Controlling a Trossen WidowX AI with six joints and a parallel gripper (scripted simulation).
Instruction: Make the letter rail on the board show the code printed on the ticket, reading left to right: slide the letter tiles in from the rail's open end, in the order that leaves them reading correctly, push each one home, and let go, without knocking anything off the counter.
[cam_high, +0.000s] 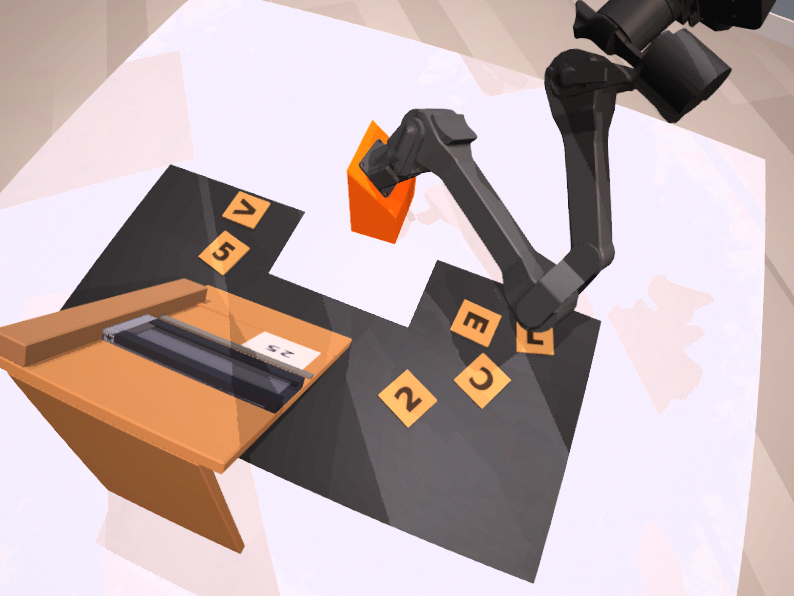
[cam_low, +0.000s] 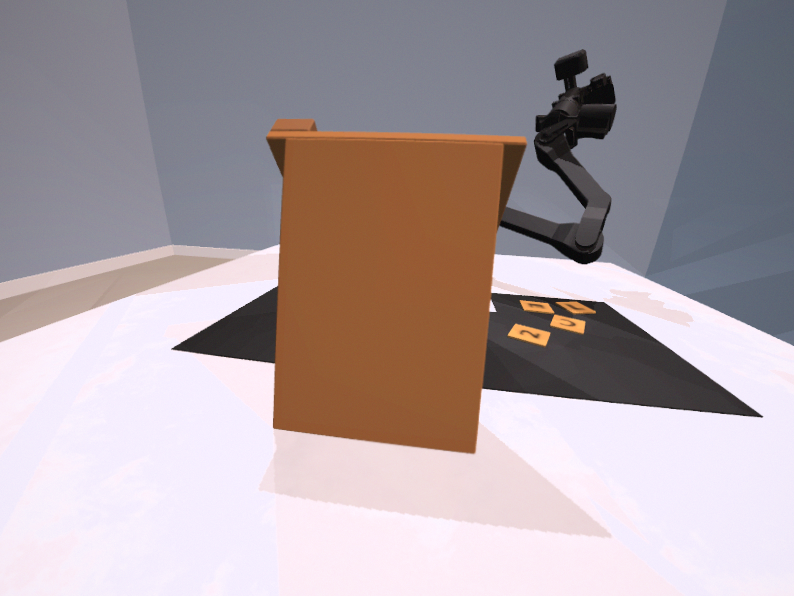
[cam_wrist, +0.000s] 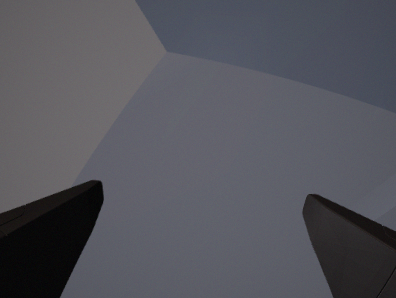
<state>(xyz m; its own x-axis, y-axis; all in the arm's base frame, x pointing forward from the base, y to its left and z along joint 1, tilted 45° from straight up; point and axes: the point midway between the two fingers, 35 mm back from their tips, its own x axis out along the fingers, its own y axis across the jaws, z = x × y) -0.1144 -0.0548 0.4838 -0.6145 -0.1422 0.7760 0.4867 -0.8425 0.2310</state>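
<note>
Now: the tile marked 5 360 mm ahead of my gripper tip, 500 mm to the right of it and 500 mm below it. Round my gripper tip: black mat (380 mm ahead, 300 mm to the right, 500 mm below); tile marked 2 (440 mm ahead, 150 mm to the right, 500 mm below); white ticket (480 mm ahead, 300 mm to the right, 400 mm below).
</note>
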